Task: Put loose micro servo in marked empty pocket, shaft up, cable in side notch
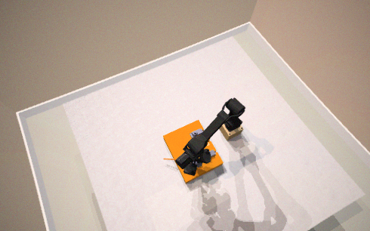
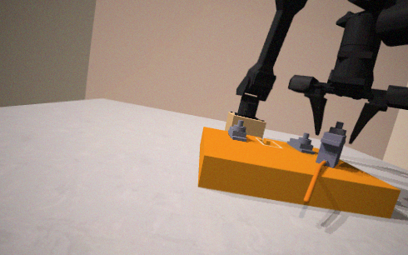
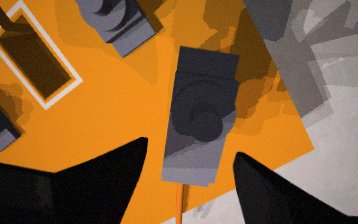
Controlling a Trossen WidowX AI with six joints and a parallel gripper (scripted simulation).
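My gripper tip is now 7 cm to the left of the orange deck and 7 cm above it.
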